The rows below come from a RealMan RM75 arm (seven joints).
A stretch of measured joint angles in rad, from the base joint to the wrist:
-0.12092, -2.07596, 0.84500, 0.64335, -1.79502, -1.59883, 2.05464
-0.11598, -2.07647, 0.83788, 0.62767, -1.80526, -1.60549, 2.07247
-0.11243, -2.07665, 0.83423, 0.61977, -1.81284, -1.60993, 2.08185
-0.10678, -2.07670, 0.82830, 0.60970, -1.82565, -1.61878, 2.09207
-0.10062, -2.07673, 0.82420, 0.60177, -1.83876, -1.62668, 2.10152
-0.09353, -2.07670, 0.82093, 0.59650, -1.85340, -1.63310, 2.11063
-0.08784, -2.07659, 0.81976, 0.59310, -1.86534, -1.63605, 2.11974
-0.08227, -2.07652, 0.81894, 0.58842, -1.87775, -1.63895, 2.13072
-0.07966, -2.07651, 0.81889, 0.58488, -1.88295, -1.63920, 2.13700
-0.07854, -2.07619, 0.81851, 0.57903, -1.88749, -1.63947, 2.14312
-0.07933, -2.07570, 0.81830, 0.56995, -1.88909, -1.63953, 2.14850
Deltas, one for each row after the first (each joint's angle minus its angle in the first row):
0.00494, -0.00051, -0.00712, -0.01568, -0.01024, -0.00666, 0.01783
0.00849, -0.00069, -0.01077, -0.02358, -0.01782, -0.01110, 0.02721
0.01414, -0.00074, -0.01670, -0.03365, -0.03063, -0.01995, 0.03743
0.02030, -0.00077, -0.02080, -0.04158, -0.04374, -0.02785, 0.04688
0.02739, -0.00074, -0.02407, -0.04685, -0.05838, -0.03427, 0.05599
0.03308, -0.00063, -0.02524, -0.05025, -0.07032, -0.03722, 0.06510
0.03865, -0.00056, -0.02606, -0.05493, -0.08273, -0.04012, 0.07608
0.04126, -0.00055, -0.02611, -0.05847, -0.08793, -0.04037, 0.08236
0.04238, -0.00023, -0.02649, -0.06432, -0.09247, -0.04064, 0.08848
0.04159, 0.00026, -0.02670, -0.07340, -0.09407, -0.04070, 0.09386

